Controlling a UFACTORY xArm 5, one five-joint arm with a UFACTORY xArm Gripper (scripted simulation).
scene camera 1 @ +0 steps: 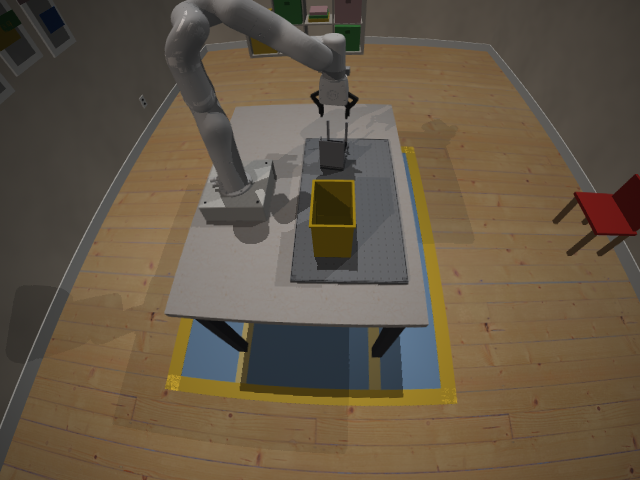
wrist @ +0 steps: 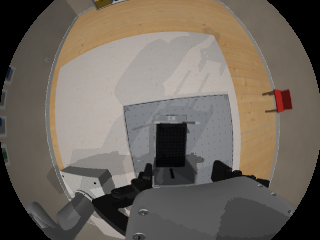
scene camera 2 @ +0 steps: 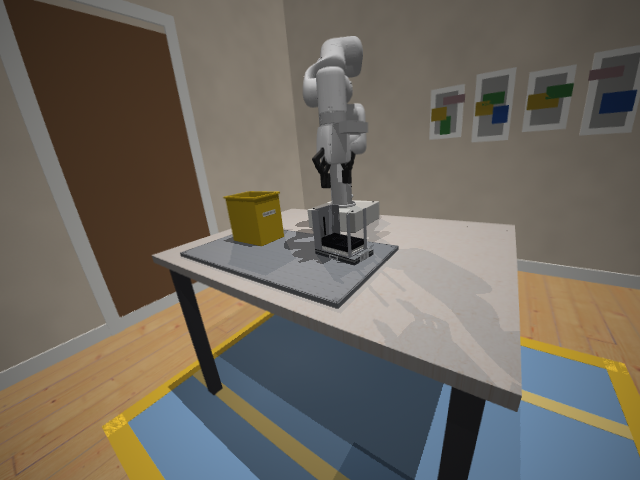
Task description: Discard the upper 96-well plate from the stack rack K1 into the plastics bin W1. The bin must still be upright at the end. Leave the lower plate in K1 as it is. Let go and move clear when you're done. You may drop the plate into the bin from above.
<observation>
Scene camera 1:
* my gripper: 334,116
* yellow plastics bin W1: 332,210
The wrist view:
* my gripper: 184,172
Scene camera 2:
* my gripper: 336,185
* yellow plastics bin W1: 258,221
</observation>
